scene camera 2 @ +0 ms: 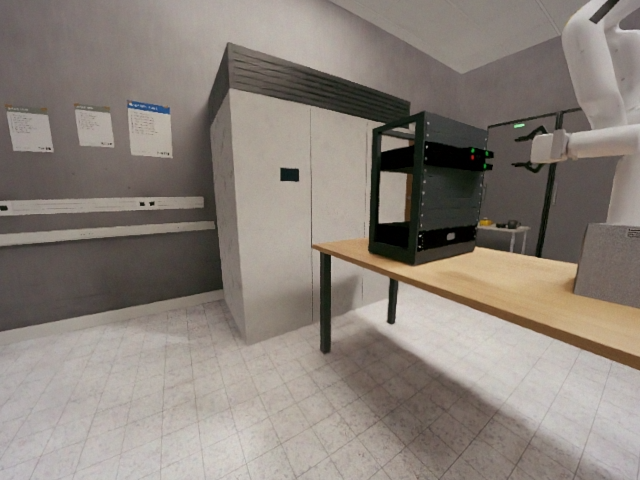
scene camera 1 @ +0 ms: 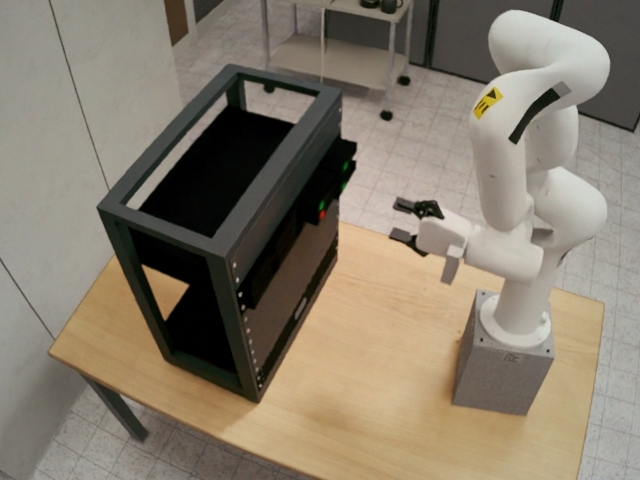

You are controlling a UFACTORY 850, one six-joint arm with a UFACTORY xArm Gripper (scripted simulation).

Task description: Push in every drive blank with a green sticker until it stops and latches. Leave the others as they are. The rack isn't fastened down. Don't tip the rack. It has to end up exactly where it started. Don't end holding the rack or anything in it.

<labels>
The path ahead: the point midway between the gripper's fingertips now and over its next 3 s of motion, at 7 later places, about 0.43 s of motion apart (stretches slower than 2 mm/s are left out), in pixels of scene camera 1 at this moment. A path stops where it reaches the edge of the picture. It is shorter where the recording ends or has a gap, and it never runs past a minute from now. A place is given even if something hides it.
My gripper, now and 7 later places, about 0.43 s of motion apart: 392, 217; 395, 226; 394, 225; 382, 212; 363, 194; 355, 187; 355, 179; 356, 177
</labels>
